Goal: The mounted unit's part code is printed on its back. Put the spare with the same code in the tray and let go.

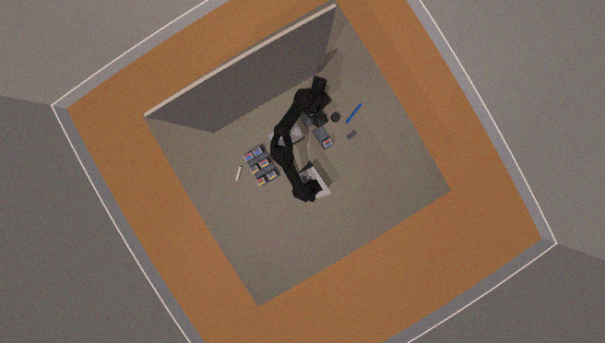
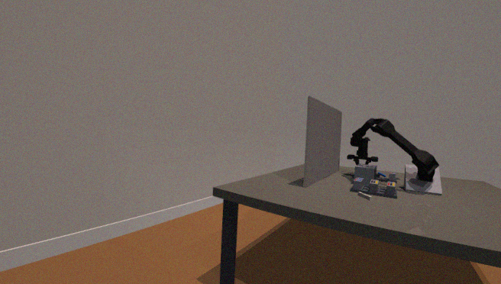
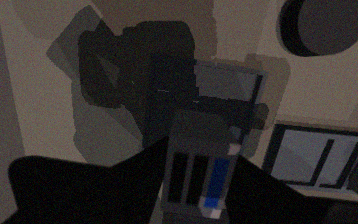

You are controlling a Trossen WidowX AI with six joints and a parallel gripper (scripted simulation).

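Now: the blue-grey tray 40 mm below my gripper tip. Round my gripper tip: light grey unit 40 mm behind, 190 mm to the left, 10 mm above; then grey spare 20 mm above; then dark disc 80 mm behind, 100 mm to the right, 30 mm below.
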